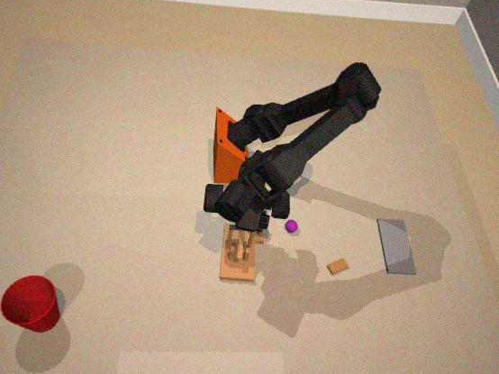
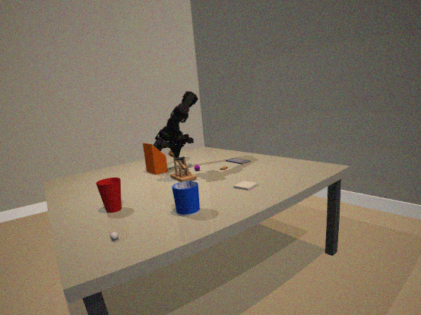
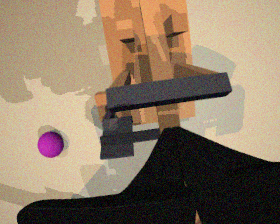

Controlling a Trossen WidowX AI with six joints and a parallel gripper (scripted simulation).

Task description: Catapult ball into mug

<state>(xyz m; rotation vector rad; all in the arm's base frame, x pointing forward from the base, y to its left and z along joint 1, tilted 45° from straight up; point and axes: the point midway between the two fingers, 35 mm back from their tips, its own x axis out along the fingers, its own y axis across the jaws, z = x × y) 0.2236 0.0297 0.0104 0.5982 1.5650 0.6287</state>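
Now: the wooden catapult 1 cm ahead of my gripper tip, 2 cm to the left of it and 3 cm below it. Round my gripper tip: small wooden block: 6 cm ahead, 25 cm to the left, 9 cm below; white tile: 39 cm ahead, 12 cm to the left, 9 cm below; purple ball: 4 cm behind, 13 cm to the left, 8 cm below.
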